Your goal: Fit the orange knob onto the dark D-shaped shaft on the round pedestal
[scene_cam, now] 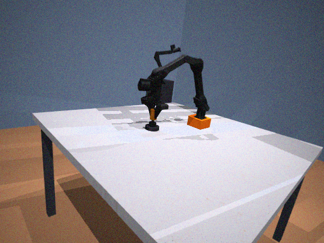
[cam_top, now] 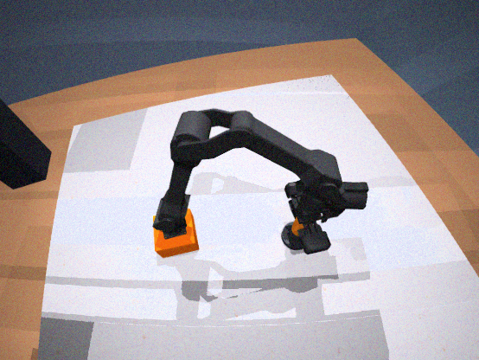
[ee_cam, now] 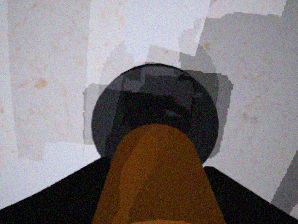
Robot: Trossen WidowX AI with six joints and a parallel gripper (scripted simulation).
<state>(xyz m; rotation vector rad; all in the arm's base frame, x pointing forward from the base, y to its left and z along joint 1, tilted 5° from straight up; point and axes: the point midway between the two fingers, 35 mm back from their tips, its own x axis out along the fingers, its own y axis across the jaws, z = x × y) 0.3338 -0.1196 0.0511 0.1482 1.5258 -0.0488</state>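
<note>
Now: gripper tip 20 mm below the orange knob. Round my gripper tip: dark round pedestal 40 mm below.
</note>
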